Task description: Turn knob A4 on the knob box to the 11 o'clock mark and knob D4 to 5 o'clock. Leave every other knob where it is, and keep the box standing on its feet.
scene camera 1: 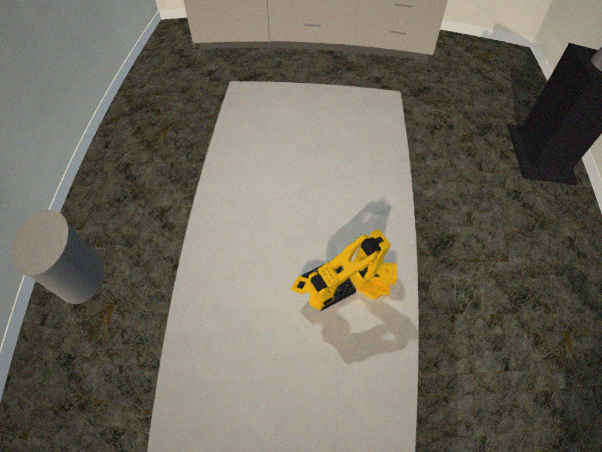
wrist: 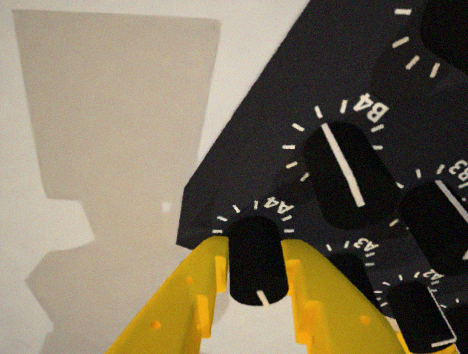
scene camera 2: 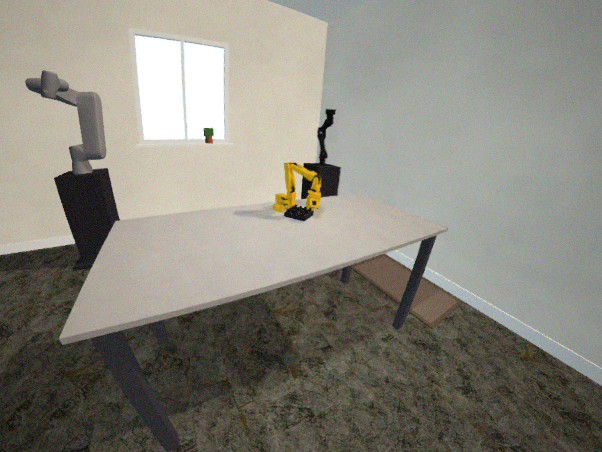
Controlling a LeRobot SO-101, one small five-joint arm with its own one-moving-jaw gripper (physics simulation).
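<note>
The black knob box stands on the table. My gripper is at the box's corner, shut on knob A4, with one yellow jaw pressed on each side of it. A short piece of A4's white line shows at its near end; the jaws and the knob hide part of its scale, so I cannot tell its exact mark. Knob B4 stands beside it with its white line in sight. A D4 label does not show in the wrist view, so I cannot make out knob D4.
Knob A3, knob A2 and knob B3 stand close to the right jaw in the wrist view. Another knob shows at its upper right. The long pale table holds the yellow arm and the box near one edge.
</note>
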